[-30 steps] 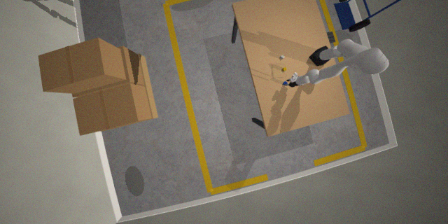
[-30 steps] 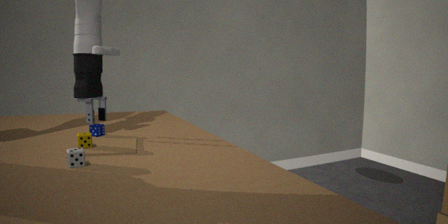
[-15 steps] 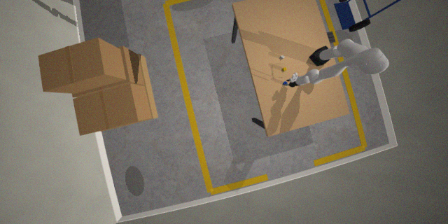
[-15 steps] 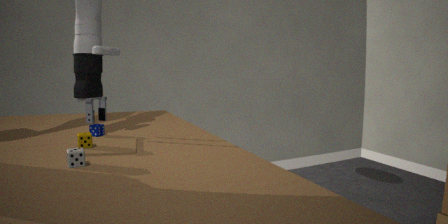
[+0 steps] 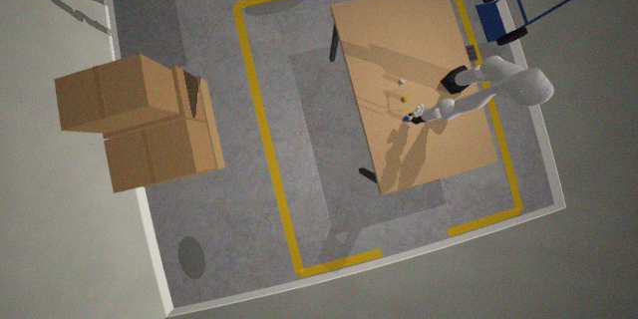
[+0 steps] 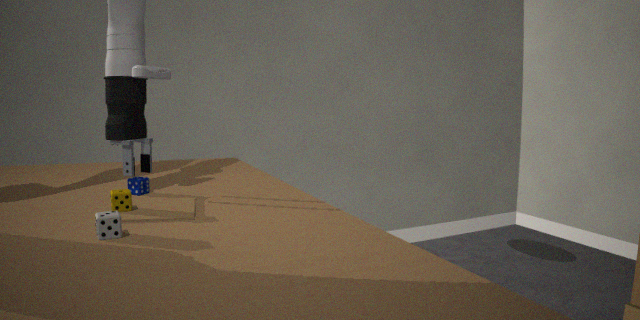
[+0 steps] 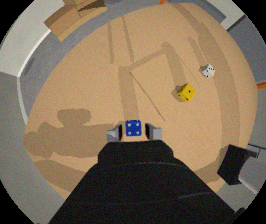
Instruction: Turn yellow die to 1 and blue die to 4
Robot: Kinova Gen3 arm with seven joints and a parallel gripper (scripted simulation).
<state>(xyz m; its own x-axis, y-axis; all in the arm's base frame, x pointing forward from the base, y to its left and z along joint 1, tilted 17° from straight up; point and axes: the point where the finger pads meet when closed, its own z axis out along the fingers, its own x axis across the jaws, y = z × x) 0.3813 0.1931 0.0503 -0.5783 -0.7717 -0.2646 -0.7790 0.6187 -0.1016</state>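
The blue die lies 4 cm below my hand. Also, from my hand: white die (2 cm behind, 27 cm to the right, 4 cm below); then tan mat (3 cm ahead, 14 cm to the right, 5 cm below); then yellow die (2 cm behind, 14 cm to the right, 4 cm below).
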